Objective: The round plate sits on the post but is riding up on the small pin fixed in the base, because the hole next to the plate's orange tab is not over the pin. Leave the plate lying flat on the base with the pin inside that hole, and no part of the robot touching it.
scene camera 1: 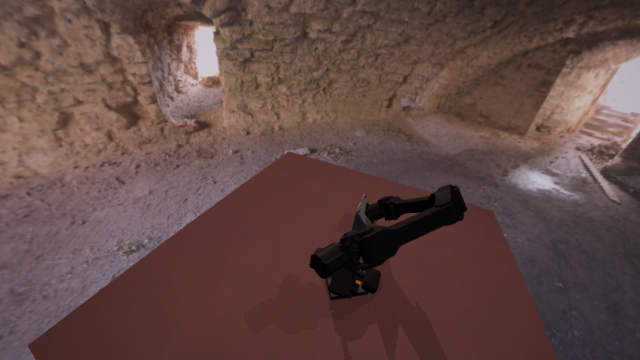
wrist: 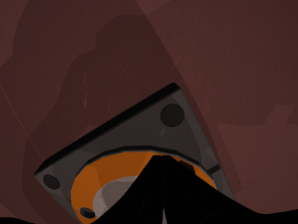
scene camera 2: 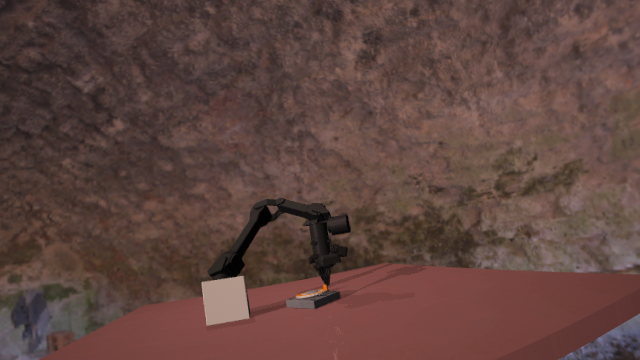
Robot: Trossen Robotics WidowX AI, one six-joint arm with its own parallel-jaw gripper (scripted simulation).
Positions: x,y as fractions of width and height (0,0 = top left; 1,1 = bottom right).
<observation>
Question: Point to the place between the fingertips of my gripper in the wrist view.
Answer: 0.54,0.73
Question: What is my gripper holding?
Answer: Nothing.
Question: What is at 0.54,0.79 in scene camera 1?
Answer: My gripper.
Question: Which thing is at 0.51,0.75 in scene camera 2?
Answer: My gripper.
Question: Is my gripper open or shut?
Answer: Shut.
</observation>
